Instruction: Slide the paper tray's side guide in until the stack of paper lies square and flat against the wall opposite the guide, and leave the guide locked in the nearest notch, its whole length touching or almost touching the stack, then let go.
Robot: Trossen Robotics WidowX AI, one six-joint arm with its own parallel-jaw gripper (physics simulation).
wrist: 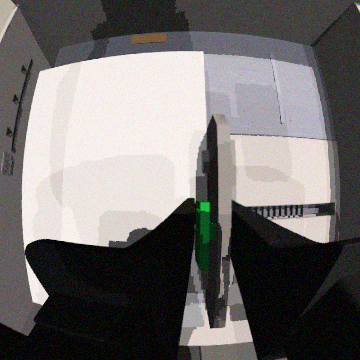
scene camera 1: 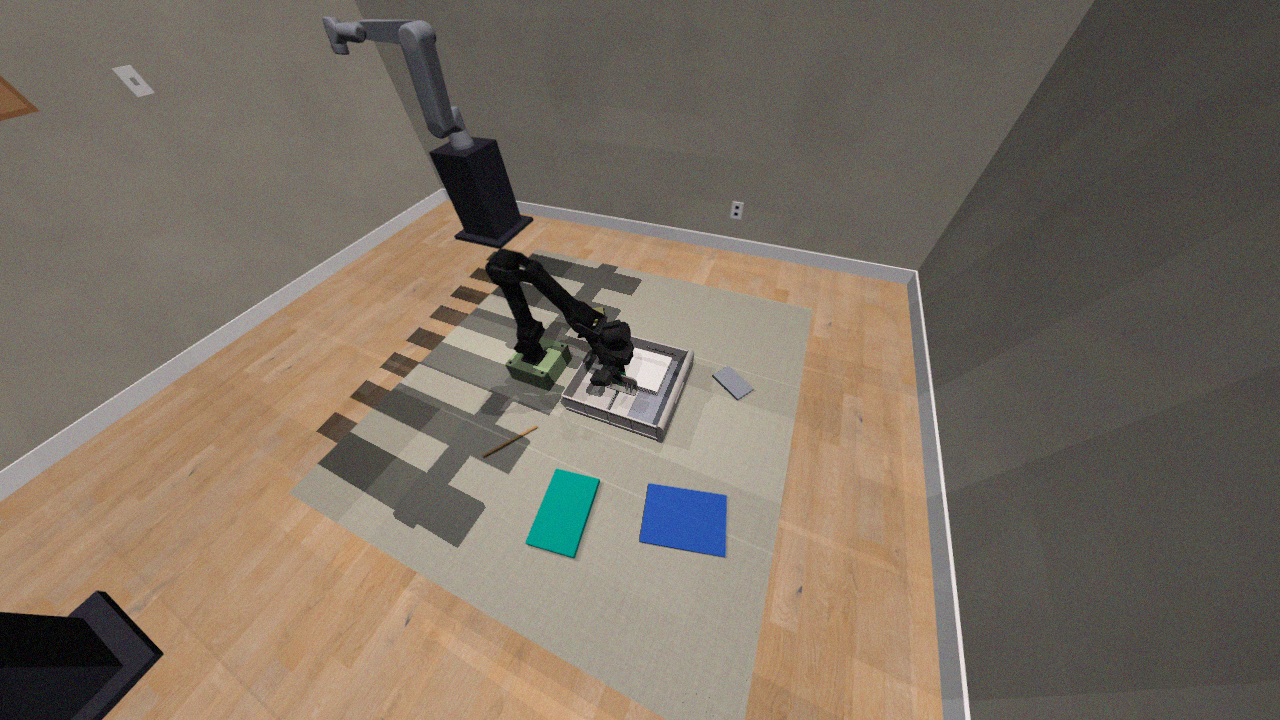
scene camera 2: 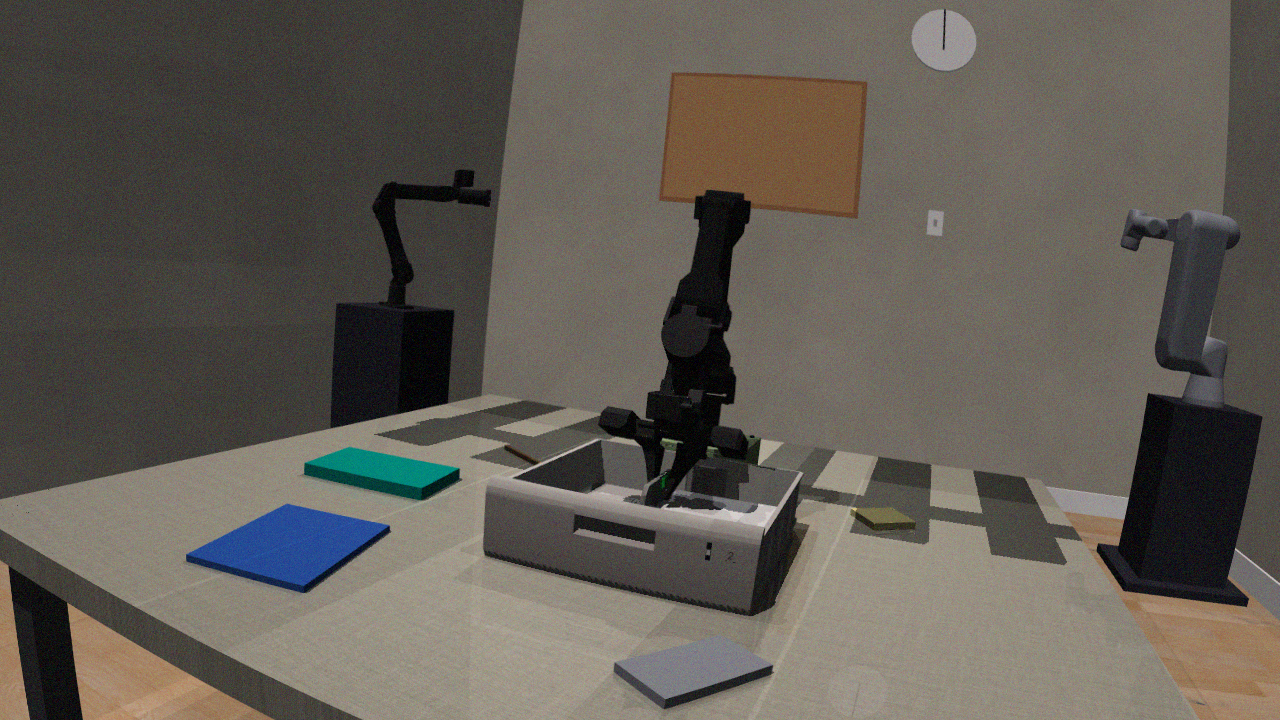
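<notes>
The grey paper tray stands on the table. The white paper stack lies flat in it, its left edge along the tray's left wall in the wrist view and looking nearly parallel to it. The upright side guide stands along the stack's right side; a narrow dark strip shows between them, and I cannot tell whether they touch. My gripper is shut on the guide, at its green latch. The fingers hide the stack's near part.
A notched strip runs across the tray floor right of the guide. Around the tray lie a teal block, a blue slab, a grey slab, a brown stick and a yellowish pad.
</notes>
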